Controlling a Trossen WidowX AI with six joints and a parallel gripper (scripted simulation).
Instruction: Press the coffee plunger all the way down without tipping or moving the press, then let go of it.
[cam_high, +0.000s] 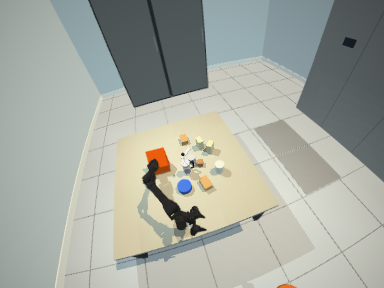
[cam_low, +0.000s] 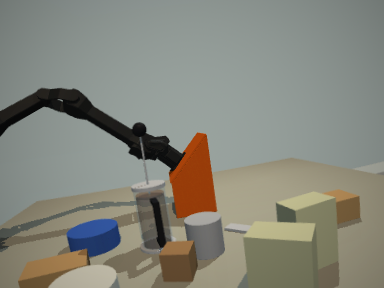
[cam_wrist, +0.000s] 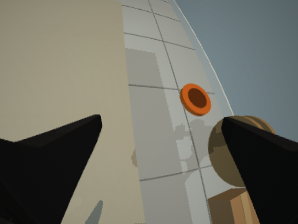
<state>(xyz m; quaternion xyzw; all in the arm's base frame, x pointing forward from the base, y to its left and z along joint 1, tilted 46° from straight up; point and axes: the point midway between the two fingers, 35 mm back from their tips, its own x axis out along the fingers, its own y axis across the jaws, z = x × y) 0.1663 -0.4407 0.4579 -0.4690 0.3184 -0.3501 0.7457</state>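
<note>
The coffee press is 8 cm ahead of my gripper tip, 52 cm to the left of it and 4 cm below it. Also, from my gripper tip: grey cylinder 15 cm ahead, 61 cm to the left, 13 cm below; then brown cube 20 cm ahead, 54 cm to the left, 14 cm below.
</note>
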